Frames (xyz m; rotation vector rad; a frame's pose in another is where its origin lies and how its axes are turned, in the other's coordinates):
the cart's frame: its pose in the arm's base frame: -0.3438 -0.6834 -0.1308 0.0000 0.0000 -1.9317
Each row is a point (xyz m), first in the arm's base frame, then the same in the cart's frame.
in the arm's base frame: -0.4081 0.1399 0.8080
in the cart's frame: -0.7476 -0.3509 0.9388
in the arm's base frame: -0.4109 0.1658 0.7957
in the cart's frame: -0.7708 -0.3626 0.9265
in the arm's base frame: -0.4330 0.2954 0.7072
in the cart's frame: -0.8842 -0.4291 0.8380
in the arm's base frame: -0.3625 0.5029 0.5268
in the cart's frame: -1.1033 -0.4364 0.6576
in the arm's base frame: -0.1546 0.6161 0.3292
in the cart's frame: -1.2826 -0.2819 0.4600
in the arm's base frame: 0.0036 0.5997 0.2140
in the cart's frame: -1.3231 -0.1281 0.3448
